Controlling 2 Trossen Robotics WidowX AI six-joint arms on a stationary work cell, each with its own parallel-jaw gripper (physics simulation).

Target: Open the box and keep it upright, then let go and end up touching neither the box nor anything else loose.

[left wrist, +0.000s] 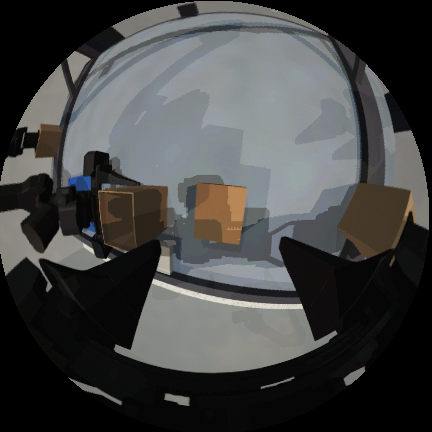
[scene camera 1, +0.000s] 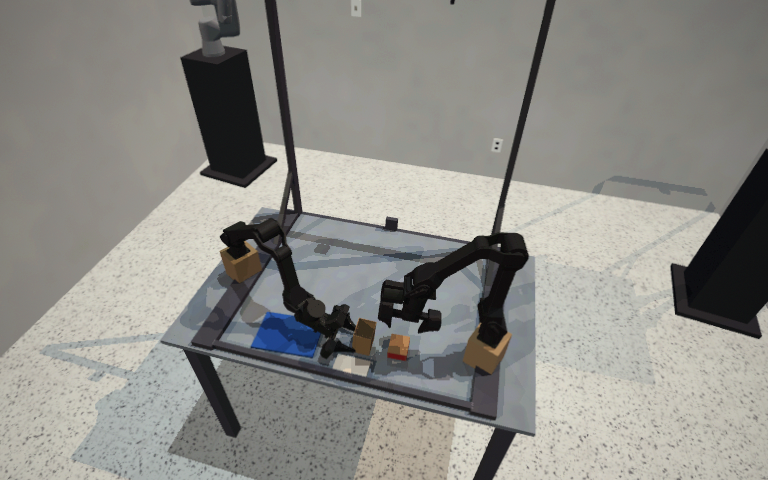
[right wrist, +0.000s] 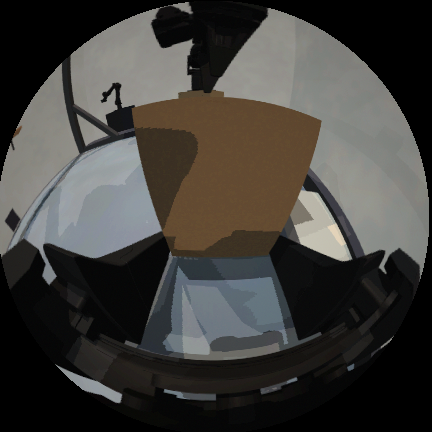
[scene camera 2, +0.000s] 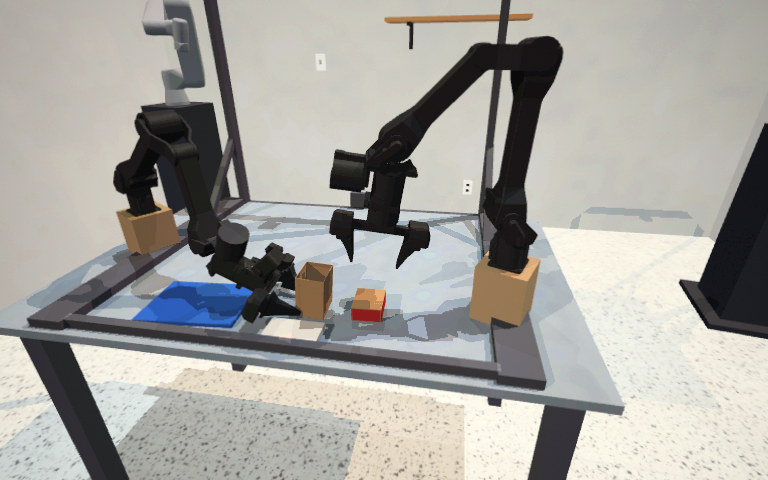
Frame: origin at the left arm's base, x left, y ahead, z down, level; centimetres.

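Seen in the pictures: left gripper, fingertip midpoint: (left wrist: pixel 220 245) (scene camera 1: pixel 404 329) (right wrist: pixel 210 85) (scene camera 2: pixel 374 264); right gripper, fingertip midpoint: (right wrist: pixel 220 237) (scene camera 2: pixel 306 303); left arm's base at its link origin: (scene camera 1: pixel 490 336) (scene camera 2: pixel 508 262); right arm's base at its link origin: (left wrist: pixel 36 139) (scene camera 1: pixel 238 251) (scene camera 2: pixel 144 210).
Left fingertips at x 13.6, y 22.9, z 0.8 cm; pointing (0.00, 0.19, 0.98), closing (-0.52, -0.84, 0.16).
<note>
Offsets run from my left fingertips to a thing's top centre. "*": to the spot under its first point.
The open brown box @[dx +6.1, dy +11.1, dz +1.7 cm] (scene camera 1: pixel 363 342) (scene camera 2: pixel 312 298) (left wrist: pixel 152 216) (right wrist: pixel 227 185) stands upright near the table's front, its hollow top showing in both scene views. My right gripper (scene camera 1: pixel 352 339) (scene camera 2: pixel 297 300) (right wrist: pixel 220 237) is shut on the box low down, a finger on each side. The lid @[dx +0.5, dy +1.1, dz +8.3 cm] (scene camera 1: pixel 398 343) (scene camera 2: pixel 368 304) (left wrist: pixel 220 212), orange-brown on top with a red band at the bottom, lies on the table to the right of the box, apart from it. My left gripper (scene camera 1: pixel 404 327) (scene camera 2: pixel 374 264) (left wrist: pixel 220 245) is open and empty above the lid, touching neither.
A blue mat @[dx +18.4, dy +33.9, dz +10.6 cm] (scene camera 1: pixel 283 333) (scene camera 2: pixel 192 305) lies left of the box, under part of the right arm. A pale square @[* dx +15.2, dy +8.9, dz +9.9 cm] (scene camera 1: pixel 351 365) (scene camera 2: pixel 292 330) lies in front of the box. The left arm's mounting block @[* dx -8.6, dy -23.7, dz +2.1 cm] (scene camera 1: pixel 483 354) (scene camera 2: pixel 502 294) stands right of the lid. A dark frame rail (scene camera 2: pixel 396 358) runs along the front.
</note>
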